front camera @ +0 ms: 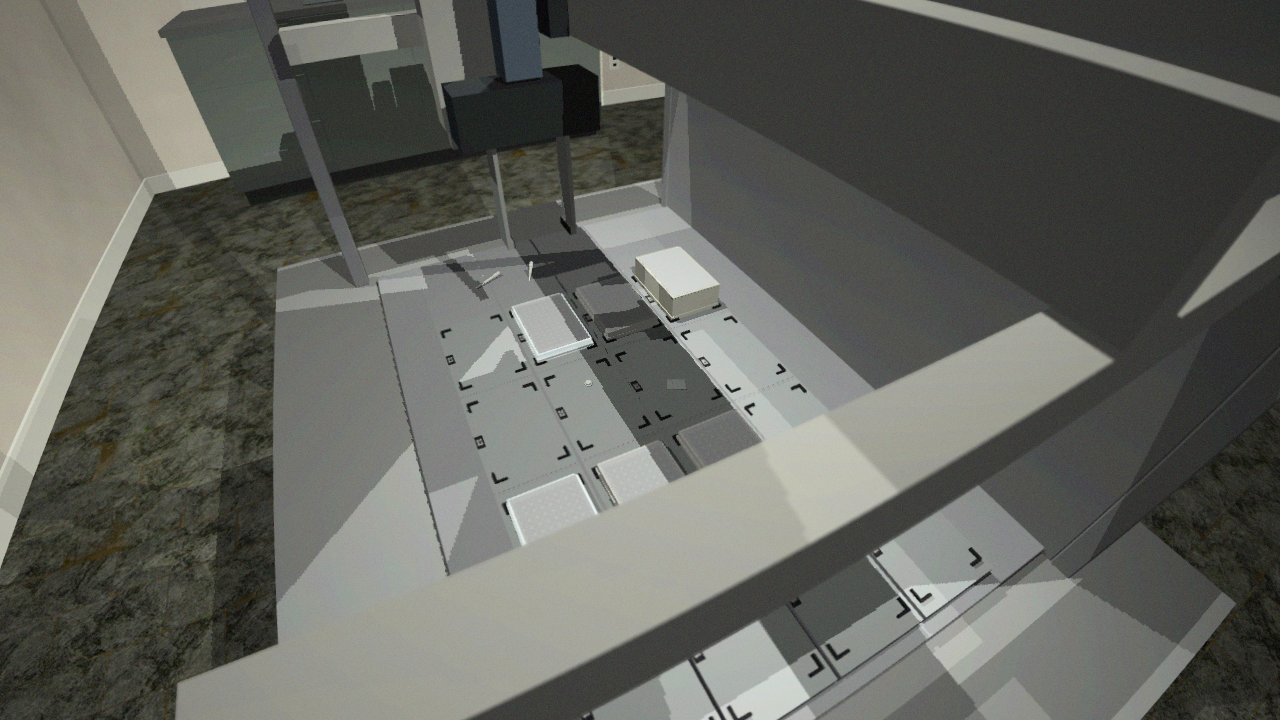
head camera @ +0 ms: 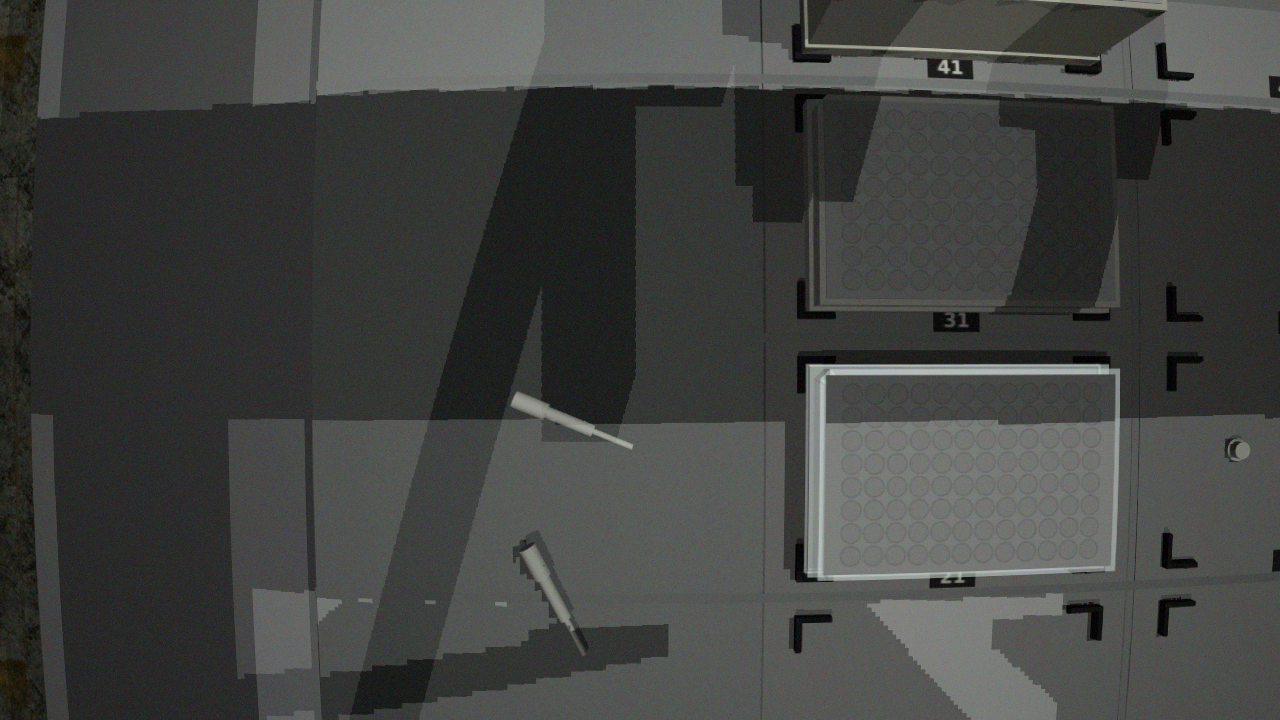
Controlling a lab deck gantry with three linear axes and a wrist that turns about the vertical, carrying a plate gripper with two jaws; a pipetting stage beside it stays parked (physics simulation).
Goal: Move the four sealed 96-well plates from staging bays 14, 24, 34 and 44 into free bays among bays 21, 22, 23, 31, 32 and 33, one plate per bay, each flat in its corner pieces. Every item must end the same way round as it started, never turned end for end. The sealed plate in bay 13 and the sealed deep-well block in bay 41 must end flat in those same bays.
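Note:
My gripper hangs at the far end of the deck, beyond bays 21 and 31, its jaws apart and empty; the gripper does not show in the head view. A bright sealed plate lies in bay 21 and looks flat. A shaded sealed plate lies in bay 31. Other sealed plates lie in bay 23, bay 33 and bay 13, their near ends partly hidden by the front beam. The cream deep-well block sits in bay 41.
The front beam crosses the near deck. Two thin white tube-like pieces lie beyond bays 11 and 21. A small round cap lies in bay 22, and a small grey card in bay 32.

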